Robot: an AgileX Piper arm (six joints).
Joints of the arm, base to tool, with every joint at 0 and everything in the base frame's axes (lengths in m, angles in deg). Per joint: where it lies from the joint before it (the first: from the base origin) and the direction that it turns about. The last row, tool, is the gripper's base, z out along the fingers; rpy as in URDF.
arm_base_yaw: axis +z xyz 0 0 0.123
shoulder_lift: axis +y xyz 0 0 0
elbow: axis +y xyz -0.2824 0 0.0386
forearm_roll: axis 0.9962 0 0.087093 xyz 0.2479 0 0.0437
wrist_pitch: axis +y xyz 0 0 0
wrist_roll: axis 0.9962 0 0.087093 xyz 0.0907 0 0.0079
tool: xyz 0 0 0 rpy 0 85.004 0
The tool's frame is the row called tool.
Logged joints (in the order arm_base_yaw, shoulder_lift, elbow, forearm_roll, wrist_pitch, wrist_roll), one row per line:
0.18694 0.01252 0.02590 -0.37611 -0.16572 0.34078
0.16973 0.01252 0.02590 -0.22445 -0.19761 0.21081
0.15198 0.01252 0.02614 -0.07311 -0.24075 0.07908
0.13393 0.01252 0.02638 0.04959 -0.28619 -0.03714
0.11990 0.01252 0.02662 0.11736 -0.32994 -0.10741
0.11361 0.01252 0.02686 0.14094 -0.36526 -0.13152
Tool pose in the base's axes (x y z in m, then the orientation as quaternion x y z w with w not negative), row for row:
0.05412 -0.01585 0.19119 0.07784 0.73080 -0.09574 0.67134
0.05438 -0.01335 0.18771 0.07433 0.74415 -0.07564 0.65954
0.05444 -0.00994 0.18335 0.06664 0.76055 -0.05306 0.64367
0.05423 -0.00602 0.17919 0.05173 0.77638 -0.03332 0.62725
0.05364 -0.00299 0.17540 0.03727 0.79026 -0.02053 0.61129
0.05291 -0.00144 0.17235 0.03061 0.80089 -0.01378 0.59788
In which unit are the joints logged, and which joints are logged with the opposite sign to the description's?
The joints are logged in radians. Opposite sign: arm_base_yaw, shoulder_lift, wrist_pitch.
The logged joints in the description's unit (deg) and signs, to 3 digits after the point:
-10.711 -0.717 1.484 -21.550 9.495 19.525
-9.725 -0.717 1.484 -12.860 11.322 12.079
-8.708 -0.717 1.498 -4.189 13.794 4.531
-7.674 -0.717 1.511 2.841 16.397 -2.128
-6.870 -0.717 1.525 6.724 18.904 -6.154
-6.509 -0.717 1.539 8.075 20.928 -7.536

